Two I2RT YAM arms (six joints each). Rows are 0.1 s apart.
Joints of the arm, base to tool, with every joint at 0 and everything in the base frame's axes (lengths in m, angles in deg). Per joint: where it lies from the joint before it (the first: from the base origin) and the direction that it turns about. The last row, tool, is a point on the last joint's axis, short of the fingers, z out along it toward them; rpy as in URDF.
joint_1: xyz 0 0 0.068 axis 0 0 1
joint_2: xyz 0.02 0.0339 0.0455 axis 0 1 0
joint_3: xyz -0.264 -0.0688 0 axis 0 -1 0
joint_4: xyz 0.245 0.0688 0.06 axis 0 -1 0
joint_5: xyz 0.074 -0.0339 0.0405 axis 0 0 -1
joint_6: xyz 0.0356 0 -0.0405 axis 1 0 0
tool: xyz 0 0 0 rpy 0 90 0
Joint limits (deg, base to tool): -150..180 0..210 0..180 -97..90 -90..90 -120..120
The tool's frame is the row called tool.
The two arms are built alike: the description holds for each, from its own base.
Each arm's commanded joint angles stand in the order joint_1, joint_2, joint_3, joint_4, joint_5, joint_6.
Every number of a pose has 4 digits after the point.
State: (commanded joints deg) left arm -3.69 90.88 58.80 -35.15 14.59 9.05; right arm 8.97 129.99 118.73 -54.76 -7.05 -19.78
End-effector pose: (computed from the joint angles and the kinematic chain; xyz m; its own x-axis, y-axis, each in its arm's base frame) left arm 0.3043 -0.0286 0.1982 -0.8836 0.2095 -0.4187 0.3023 0.9382 -0.1685; right arm 0.4795 0.0801 0.2269 -0.7802 -0.4632 -0.4204 -0.4974 0.8669 -0.0320
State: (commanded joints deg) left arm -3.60 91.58 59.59 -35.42 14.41 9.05; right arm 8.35 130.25 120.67 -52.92 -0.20 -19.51
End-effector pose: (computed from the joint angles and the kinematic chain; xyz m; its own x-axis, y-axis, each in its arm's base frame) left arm 0.3074 -0.0282 0.1983 -0.8854 0.2084 -0.4155 0.2992 0.9395 -0.1665; right arm 0.4875 0.0717 0.2362 -0.7782 -0.4518 -0.4363 -0.4315 0.8893 -0.1513
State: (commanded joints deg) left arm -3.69 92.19 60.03 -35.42 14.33 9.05; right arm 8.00 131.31 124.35 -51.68 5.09 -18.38
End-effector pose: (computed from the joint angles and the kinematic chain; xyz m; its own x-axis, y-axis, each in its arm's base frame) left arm 0.3096 -0.0288 0.1974 -0.8864 0.2099 -0.4126 0.2997 0.9395 -0.1660; right arm 0.4973 0.0667 0.2482 -0.7732 -0.4258 -0.4700 -0.3548 0.9047 -0.2360
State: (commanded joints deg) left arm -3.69 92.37 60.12 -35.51 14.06 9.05; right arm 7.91 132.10 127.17 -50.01 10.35 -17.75
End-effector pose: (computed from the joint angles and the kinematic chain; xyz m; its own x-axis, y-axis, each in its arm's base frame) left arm 0.3100 -0.0287 0.1968 -0.8879 0.2102 -0.4091 0.2976 0.9408 -0.1625; right arm 0.5049 0.0637 0.2589 -0.7621 -0.4087 -0.5023 -0.2788 0.9072 -0.3152
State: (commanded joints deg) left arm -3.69 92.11 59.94 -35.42 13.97 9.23; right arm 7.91 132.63 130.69 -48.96 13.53 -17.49
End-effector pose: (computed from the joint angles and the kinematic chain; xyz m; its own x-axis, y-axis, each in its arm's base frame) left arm 0.3092 -0.0286 0.1973 -0.8859 0.2131 -0.4121 0.3003 0.9405 -0.1591; right arm 0.5104 0.0625 0.2751 -0.7368 -0.3974 -0.5470 -0.2192 0.9057 -0.3627
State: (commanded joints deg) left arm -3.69 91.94 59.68 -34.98 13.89 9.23; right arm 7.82 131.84 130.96 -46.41 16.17 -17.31
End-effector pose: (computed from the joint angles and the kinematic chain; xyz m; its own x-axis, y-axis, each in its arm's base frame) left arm 0.3089 -0.0285 0.1972 -0.8834 0.2130 -0.4174 0.3007 0.9408 -0.1564; right arm 0.5119 0.0603 0.2869 -0.7118 -0.3862 -0.5867 -0.1627 0.9032 -0.3972
